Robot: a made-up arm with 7 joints. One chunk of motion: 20 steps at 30 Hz.
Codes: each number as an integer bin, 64 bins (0 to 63) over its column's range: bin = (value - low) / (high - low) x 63, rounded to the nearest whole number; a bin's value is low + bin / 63 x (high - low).
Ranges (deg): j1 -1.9..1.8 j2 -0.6..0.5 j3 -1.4..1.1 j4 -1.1..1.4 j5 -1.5..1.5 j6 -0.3..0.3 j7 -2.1..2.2
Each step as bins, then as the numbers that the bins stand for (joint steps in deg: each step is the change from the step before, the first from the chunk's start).
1 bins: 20 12 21 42 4 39 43
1 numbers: -0.725 -0.390 -0.567 0.567 -1.310 0.071 0.835
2 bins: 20 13 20 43 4 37 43
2 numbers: -0.725 -0.373 -0.606 0.606 -1.310 0.052 0.835
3 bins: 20 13 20 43 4 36 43
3 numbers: -0.725 -0.373 -0.606 0.606 -1.310 0.043 0.835
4 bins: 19 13 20 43 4 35 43
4 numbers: -0.784 -0.373 -0.606 0.606 -1.310 0.033 0.835
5 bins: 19 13 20 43 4 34 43
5 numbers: -0.784 -0.373 -0.606 0.606 -1.310 0.024 0.835
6 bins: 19 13 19 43 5 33 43
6 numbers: -0.784 -0.373 -0.646 0.606 -1.262 0.014 0.835
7 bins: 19 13 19 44 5 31 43
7 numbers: -0.784 -0.373 -0.646 0.646 -1.262 -0.005 0.835
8 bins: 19 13 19 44 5 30 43
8 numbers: -0.784 -0.373 -0.646 0.646 -1.262 -0.014 0.835
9 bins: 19 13 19 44 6 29 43
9 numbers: -0.784 -0.373 -0.646 0.646 -1.214 -0.024 0.835
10 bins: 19 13 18 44 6 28 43
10 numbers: -0.784 -0.373 -0.686 0.646 -1.214 -0.033 0.835
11 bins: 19 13 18 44 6 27 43
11 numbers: -0.784 -0.373 -0.686 0.646 -1.214 -0.043 0.835
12 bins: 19 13 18 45 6 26 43
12 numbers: -0.784 -0.373 -0.686 0.686 -1.214 -0.052 0.835
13 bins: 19 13 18 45 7 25 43
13 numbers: -0.784 -0.373 -0.686 0.686 -1.167 -0.062 0.835
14 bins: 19 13 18 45 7 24 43
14 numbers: -0.784 -0.373 -0.686 0.686 -1.167 -0.071 0.835
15 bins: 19 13 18 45 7 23 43
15 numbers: -0.784 -0.373 -0.686 0.686 -1.167 -0.081 0.835
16 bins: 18 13 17 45 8 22 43
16 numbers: -0.843 -0.373 -0.725 0.686 -1.119 -0.090 0.835
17 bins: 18 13 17 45 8 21 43
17 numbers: -0.843 -0.373 -0.725 0.686 -1.119 -0.100 0.835
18 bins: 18 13 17 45 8 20 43
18 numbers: -0.843 -0.373 -0.725 0.686 -1.119 -0.110 0.835
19 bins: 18 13 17 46 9 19 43
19 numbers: -0.843 -0.373 -0.725 0.725 -1.071 -0.119 0.835
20 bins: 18 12 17 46 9 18 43
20 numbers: -0.843 -0.390 -0.725 0.725 -1.071 -0.129 0.835
